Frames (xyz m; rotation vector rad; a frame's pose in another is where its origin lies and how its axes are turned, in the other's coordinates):
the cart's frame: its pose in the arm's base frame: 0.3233 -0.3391 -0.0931 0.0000 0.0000 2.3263
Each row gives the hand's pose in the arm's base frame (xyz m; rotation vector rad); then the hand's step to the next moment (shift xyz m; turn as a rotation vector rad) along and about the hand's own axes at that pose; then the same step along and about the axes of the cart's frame.
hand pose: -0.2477 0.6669 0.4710 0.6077 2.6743 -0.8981
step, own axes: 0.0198 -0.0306 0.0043 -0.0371 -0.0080 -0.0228
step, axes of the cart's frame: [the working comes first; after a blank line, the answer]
step, axes of the arm's base frame: -0.0311 -0.0187 0.0052 0.0265 -0.0029 0.0353

0.0077 0.0355 0.0052 -0.0203 -0.0173 0.0353
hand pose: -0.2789 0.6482 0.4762 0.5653 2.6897 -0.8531
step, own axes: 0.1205 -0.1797 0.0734 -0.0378 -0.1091 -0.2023
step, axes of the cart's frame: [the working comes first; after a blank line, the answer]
step, axes of the arm's base frame: -0.1764 -0.1446 -0.0127 -0.0403 0.0278 0.2277

0.0157 0.2276 -0.0127 0.0479 0.0103 0.2277
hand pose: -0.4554 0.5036 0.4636 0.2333 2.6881 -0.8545
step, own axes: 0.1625 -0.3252 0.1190 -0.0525 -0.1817 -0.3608
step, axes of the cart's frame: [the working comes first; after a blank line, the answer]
step, axes of the arm's base frame: -0.2035 -0.3228 0.0265 -0.0827 0.0609 0.3942

-0.0955 0.3695 0.0265 0.1011 0.0184 0.3942
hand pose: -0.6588 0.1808 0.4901 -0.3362 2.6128 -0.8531
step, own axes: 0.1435 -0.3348 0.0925 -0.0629 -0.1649 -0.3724
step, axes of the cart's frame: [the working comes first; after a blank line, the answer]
step, axes of the arm's base frame: -0.0546 -0.3596 0.0947 -0.0800 0.0836 0.3955

-0.2243 0.2863 0.0947 0.1157 0.0009 0.3955
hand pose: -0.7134 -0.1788 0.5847 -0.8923 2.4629 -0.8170
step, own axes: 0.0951 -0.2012 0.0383 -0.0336 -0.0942 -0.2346
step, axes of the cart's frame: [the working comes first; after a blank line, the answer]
step, axes of the arm's base frame: 0.0418 -0.2052 0.0845 -0.0591 0.0547 0.2420

-0.1780 0.1103 0.0845 0.0803 0.0055 0.2420
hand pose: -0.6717 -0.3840 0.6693 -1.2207 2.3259 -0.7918
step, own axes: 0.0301 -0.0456 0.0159 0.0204 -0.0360 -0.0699
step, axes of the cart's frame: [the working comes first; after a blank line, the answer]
step, axes of the arm's base frame: 0.0208 -0.0509 0.0147 -0.0292 -0.0128 0.0747

-0.0513 0.0197 0.0147 0.0107 0.0300 0.0747
